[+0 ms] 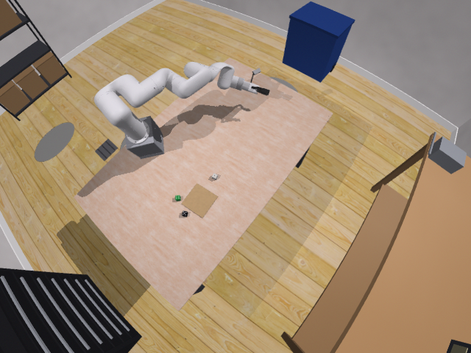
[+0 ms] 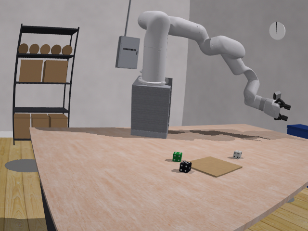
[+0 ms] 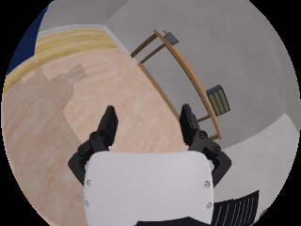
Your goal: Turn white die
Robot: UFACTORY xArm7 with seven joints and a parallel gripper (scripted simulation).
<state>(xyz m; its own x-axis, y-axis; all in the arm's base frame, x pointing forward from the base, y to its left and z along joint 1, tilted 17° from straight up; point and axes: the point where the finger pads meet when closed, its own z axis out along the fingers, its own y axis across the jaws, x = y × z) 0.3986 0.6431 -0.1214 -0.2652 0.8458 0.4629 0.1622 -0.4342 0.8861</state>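
My gripper is now 1 cm short of the black die, 83 cm to the left of it and 14 cm above it. Round my hand: green die (8 cm behind, 78 cm to the right, 14 cm below); then brown mat (2 cm ahead, 72 cm to the right, 15 cm below); then white die (2 cm ahead, 57 cm to the right, 14 cm below).
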